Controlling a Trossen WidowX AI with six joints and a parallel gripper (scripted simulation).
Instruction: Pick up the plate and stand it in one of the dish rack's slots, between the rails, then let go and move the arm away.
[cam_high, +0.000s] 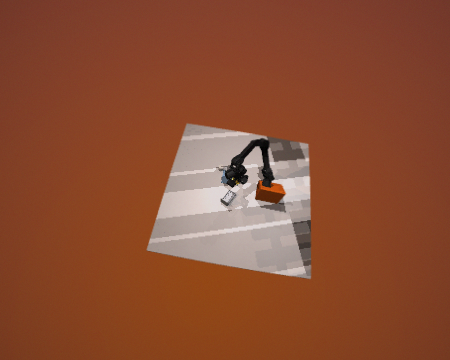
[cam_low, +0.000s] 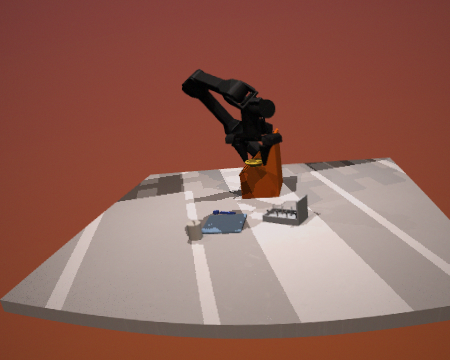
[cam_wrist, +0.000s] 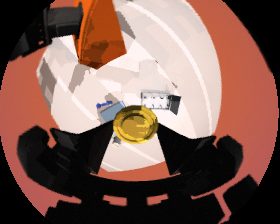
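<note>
The dish rack lies 3 cm ahead of my gripper tip, 9 cm to the left of it and 16 cm below it. The rest, counted from my gripper tip: light blue mat (6 cm ahead, 11 cm to the right, 18 cm below); then yellow plate (1 cm above); then blue utensil (4 cm behind, 15 cm to the right, 18 cm below).
</note>
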